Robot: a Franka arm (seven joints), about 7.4 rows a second.
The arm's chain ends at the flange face. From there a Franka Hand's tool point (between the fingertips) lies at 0.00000 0.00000 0.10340 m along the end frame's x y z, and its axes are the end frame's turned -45 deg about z.
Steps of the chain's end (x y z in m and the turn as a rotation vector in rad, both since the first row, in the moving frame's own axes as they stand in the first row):
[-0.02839 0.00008 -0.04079 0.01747 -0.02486 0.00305]
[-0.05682 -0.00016 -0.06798 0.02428 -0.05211 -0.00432]
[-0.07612 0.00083 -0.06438 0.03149 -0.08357 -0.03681]
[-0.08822 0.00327 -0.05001 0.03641 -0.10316 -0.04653]
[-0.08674 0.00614 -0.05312 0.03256 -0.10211 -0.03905]
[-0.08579 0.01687 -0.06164 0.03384 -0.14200 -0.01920]
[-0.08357 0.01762 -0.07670 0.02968 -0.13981 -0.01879]
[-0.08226 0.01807 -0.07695 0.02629 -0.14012 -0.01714]
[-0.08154 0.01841 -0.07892 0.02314 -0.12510 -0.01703]
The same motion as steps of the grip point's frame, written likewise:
[-0.02067 -0.02311 -0.04084 0.02993 -0.00523 0.00305]
[-0.04211 -0.04587 -0.06815 0.05402 -0.01968 -0.00432]
[-0.05837 -0.06157 -0.06479 0.08136 -0.03683 -0.03681]
[-0.06980 -0.07014 -0.05063 0.09869 -0.04720 -0.04653]
[-0.07094 -0.06672 -0.05371 0.09523 -0.04918 -0.03905]
[-0.08059 -0.06147 -0.06274 0.12434 -0.07648 -0.01920]
[-0.07969 -0.05891 -0.07775 0.11985 -0.07787 -0.01879]
[-0.07934 -0.05744 -0.07800 0.11767 -0.08049 -0.01714]
[-0.07820 -0.05539 -0.07976 0.10482 -0.07210 -0.01703]

